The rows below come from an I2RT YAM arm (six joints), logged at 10 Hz.
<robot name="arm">
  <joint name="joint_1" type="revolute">
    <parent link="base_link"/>
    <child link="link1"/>
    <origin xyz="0 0 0.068" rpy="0 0 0"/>
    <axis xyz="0 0 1"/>
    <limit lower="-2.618" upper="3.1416"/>
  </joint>
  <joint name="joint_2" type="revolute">
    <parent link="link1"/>
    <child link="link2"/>
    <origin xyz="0.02 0.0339 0.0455" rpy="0 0 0"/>
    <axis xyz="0 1 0"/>
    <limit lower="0" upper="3.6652"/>
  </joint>
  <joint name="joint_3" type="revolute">
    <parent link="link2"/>
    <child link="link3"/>
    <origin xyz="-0.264 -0.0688 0" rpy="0 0 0"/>
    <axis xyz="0 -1 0"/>
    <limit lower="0" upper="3.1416"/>
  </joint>
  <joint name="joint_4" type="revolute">
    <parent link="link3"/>
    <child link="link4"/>
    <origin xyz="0.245 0.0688 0.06" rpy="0 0 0"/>
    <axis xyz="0 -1 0"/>
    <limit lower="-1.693" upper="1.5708"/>
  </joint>
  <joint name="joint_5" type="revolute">
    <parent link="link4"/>
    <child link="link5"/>
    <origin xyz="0.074 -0.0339 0.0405" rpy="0 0 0"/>
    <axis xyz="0 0 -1"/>
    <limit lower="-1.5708" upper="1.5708"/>
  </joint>
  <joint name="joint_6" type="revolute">
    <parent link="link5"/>
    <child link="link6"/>
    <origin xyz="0.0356 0 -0.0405" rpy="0 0 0"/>
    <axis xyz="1 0 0"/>
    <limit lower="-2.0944" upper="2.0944"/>
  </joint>
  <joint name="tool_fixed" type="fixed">
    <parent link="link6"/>
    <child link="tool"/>
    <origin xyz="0 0 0" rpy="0 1.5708 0"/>
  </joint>
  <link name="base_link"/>
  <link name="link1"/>
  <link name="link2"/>
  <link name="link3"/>
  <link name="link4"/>
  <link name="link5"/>
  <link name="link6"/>
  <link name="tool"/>
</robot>
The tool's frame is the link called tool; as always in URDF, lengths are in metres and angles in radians.
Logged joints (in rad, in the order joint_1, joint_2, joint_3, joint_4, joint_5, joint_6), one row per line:
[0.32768, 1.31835, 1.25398, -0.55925, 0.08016, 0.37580]
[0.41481, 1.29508, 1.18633, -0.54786, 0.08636, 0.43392]
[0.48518, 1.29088, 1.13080, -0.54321, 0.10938, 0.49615]
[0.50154, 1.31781, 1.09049, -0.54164, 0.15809, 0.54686]
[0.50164, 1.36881, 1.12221, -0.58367, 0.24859, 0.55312]
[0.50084, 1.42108, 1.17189, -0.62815, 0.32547, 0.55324]
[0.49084, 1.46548, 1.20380, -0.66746, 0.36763, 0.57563]
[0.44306, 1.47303, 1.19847, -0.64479, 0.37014, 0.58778]
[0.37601, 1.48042, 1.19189, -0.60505, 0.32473, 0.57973]
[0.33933, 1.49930, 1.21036, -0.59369, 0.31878, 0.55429]
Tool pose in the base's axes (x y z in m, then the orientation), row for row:
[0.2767, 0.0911, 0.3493, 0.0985, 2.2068, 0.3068]
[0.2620, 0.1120, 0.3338, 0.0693, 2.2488, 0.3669]
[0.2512, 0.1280, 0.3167, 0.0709, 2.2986, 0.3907]
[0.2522, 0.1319, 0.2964, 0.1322, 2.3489, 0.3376]
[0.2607, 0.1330, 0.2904, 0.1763, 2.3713, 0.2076]
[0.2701, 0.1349, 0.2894, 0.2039, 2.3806, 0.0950]
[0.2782, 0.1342, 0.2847, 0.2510, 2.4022, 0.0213]
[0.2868, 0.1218, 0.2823, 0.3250, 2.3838, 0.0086]
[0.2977, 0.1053, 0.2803, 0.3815, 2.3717, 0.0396]
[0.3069, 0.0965, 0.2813, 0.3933, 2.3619, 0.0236]
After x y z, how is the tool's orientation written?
As a rotation vector, in radians.
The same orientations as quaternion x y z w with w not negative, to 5 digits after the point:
[0.03966, 0.88853, 0.12353, 0.44009]
[0.02762, 0.89628, 0.14623, 0.41778]
[0.02794, 0.90589, 0.15398, 0.39353]
[0.05160, 0.91690, 0.13178, 0.37318]
[0.06867, 0.92357, 0.08086, 0.36846]
[0.07934, 0.92631, 0.03697, 0.36645]
[0.09714, 0.92970, 0.00824, 0.35518]
[0.12605, 0.92454, 0.00334, 0.35962]
[0.14807, 0.92053, 0.01537, 0.36119]
[0.15292, 0.91836, 0.00918, 0.36490]

